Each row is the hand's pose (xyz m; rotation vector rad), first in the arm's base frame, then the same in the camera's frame.
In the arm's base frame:
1: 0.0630 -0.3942 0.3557 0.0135 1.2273 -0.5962
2: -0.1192 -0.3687 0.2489 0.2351 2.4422 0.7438
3: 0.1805 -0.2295 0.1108 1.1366 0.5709 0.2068
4: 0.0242 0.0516 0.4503 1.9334 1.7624 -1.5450
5: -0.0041 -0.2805 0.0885 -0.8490 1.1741 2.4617
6: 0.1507 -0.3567 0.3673 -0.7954 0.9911 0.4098
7: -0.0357 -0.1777 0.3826 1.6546 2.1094 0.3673
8: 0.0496 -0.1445 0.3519 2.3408 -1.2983 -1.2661
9: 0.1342 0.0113 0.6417 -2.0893 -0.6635 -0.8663
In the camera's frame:
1: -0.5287 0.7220 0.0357 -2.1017 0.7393 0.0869
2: -0.5191 0.5532 0.1648 1.7832 -2.0456 0.5951
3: -0.5375 0.4971 -0.1885 -0.7742 1.6190 0.6790
4: -0.9647 0.5991 -0.0278 -0.4396 0.9729 -1.5885
5: -0.5035 0.4288 -0.0114 0.6607 -1.1556 -0.7708
6: -0.5569 0.7497 -0.0519 2.6737 -0.8287 -1.2662
7: -0.7402 0.6158 0.0726 -0.7740 2.4512 -0.9833
8: -0.7441 0.6096 -0.0237 1.1054 0.1299 -0.1676
9: -1.0113 0.8159 -0.0623 -1.6563 -2.3610 1.2333

